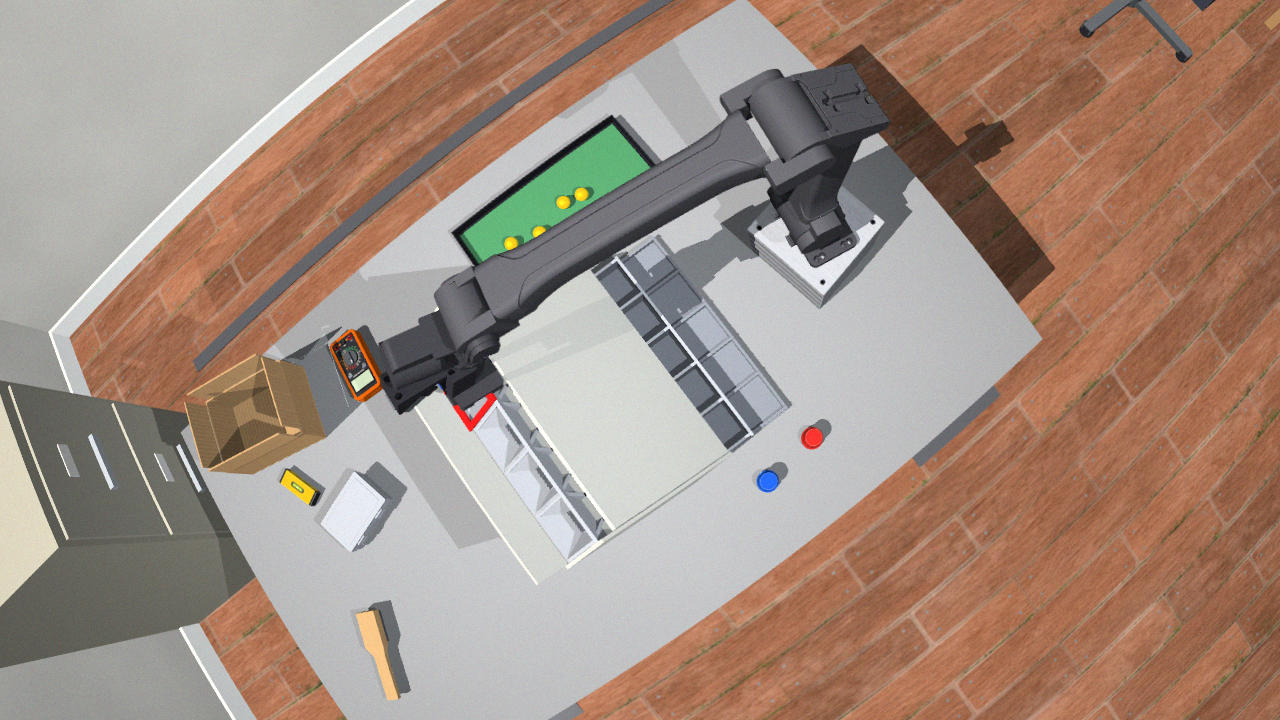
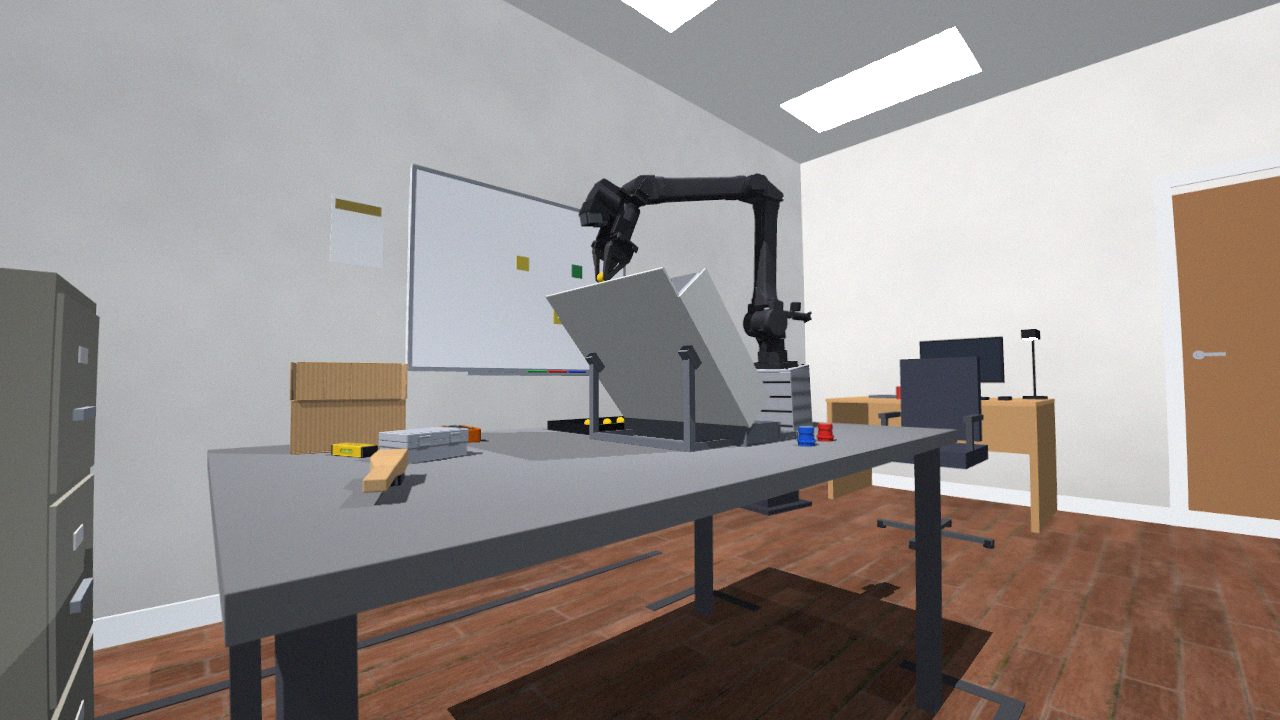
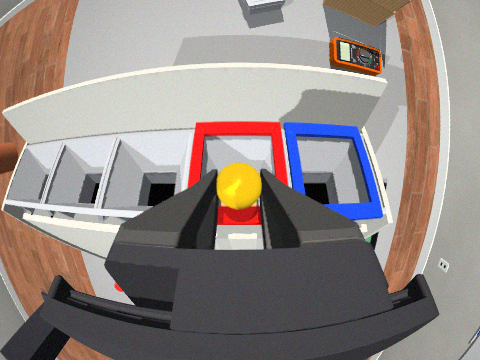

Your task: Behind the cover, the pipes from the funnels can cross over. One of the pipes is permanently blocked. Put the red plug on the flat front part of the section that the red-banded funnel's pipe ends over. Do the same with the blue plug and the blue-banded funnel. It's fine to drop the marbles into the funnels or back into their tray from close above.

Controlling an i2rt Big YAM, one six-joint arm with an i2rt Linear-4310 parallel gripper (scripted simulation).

Scene:
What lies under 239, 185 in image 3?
A yellow marble.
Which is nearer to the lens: the wooden brush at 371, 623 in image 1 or the cardboard box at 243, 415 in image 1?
The wooden brush.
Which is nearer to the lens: the cardboard box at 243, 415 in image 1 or the grey case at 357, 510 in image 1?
The grey case.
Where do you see a wooden brush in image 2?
At 385, 465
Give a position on a yellow level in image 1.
At 289, 479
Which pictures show the wooden brush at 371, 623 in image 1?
Image 1 and image 2 only.

